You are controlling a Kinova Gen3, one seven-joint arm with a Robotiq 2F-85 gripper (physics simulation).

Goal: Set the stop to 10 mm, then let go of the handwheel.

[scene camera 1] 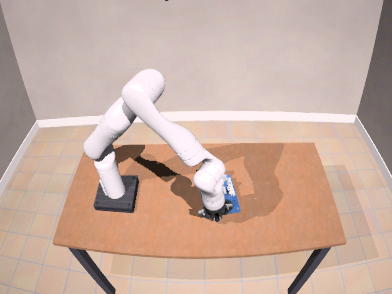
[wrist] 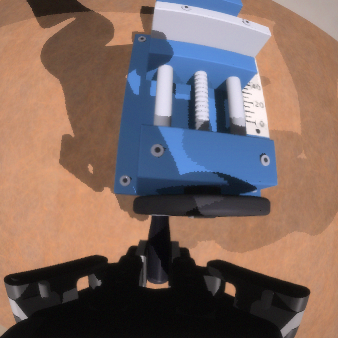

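Seen in the pictures: gripper, fingertip midpoint: (scene camera 1: 217,218) (wrist: 158,252); arm's base, link origin: (scene camera 1: 115,190).
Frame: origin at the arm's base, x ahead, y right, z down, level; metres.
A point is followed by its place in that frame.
The blue vise-like device (scene camera 1: 235,203) @(x 0.524, y 0.008, z 0.011 m) (wrist: 207,155) @(x 0.457, y 0.041, z -0.061 m) lies on the table, partly hidden by the arm in the scene view. Its black handwheel (wrist: 202,205) @(x 0.456, y 0.070, z -0.078 m) is at the near end in the wrist view. The white stop jaw (wrist: 207,29) stands at the far end of the two rods and the screw (wrist: 201,97) @(x 0.448, y -0.008, z -0.041 m). The scale (wrist: 257,112) @(x 0.506, y -0.032, z -0.017 m) shows 0, 20 and 40; its upper part and the pointer are hidden behind the jaw. My gripper (scene camera 1: 217,218) @(x 0.454, y 0.105, z -0.005 m) (wrist: 158,252) @(x 0.454, y 0.105, z -0.005 m) is shut on the handwheel's black crank handle (wrist: 159,240) @(x 0.449, y 0.094, z -0.026 m), left of the wheel's middle in the wrist view.
The wooden table (scene camera 1: 165,230) @(x 0.251, y 0.154, z 0.039 m) carries the arm's dark base (scene camera 1: 129,194) @(x 0.070, y 0.012, z -0.001 m) at the left. The device's blue base plate has a screw (wrist: 125,180) @(x 0.411, y 0.055, z 0.027 m) at its near left corner. The arm reaches over the device from the left, and its shadow falls across the table.
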